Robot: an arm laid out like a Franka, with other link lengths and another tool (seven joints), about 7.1 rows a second.
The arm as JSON. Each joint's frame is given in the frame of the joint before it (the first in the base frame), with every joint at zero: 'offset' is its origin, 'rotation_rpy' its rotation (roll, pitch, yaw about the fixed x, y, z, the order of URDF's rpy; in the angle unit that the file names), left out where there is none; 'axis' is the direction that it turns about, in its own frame. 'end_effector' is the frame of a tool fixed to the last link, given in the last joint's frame.
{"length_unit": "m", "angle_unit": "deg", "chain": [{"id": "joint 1", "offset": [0.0, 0.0, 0.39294], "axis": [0.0, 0.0, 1.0]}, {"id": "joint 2", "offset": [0.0, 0.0, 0.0], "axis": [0.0, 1.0, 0.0]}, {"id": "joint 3", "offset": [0.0, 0.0, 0.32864], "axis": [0.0, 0.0, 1.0]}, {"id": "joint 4", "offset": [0.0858, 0.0, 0.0], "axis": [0.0, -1.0, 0.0]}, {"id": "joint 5", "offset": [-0.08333, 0.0, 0.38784], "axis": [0.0, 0.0, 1.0]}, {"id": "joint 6", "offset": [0.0, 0.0, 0.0], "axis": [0.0, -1.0, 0.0]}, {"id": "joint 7", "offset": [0.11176, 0.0, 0.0], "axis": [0.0, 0.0, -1.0]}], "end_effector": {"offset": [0.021, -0.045, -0.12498], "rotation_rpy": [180.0, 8.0, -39.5]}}
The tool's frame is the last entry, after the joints.
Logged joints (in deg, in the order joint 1, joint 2, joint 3, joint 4, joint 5, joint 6, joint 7), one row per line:
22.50, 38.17, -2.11, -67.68, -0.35, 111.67, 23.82
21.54, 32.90, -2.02, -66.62, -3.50, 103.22, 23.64
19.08, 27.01, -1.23, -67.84, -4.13, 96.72, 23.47
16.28, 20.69, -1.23, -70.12, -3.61, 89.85, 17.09
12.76, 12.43, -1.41, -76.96, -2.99, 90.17, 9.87
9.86, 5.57, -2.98, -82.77, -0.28, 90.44, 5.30
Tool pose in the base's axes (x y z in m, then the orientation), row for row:
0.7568, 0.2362, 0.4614, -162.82, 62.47, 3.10
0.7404, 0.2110, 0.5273, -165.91, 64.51, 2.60
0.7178, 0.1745, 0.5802, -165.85, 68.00, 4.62
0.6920, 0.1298, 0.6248, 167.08, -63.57, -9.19
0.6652, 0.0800, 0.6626, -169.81, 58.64, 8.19
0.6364, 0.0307, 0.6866, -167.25, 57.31, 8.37
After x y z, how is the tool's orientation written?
As a rotation vector, in degrees.
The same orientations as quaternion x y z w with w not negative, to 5 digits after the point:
-0.93239, 0.35773, 0.01775, 0.04867
-0.93179, 0.36230, 0.01460, 0.01720
-0.92492, 0.37923, 0.02577, 0.00603
0.93337, -0.35512, -0.05134, 0.00872
-0.94425, 0.32607, 0.04554, 0.00143
-0.94462, 0.32368, 0.04727, 0.02622

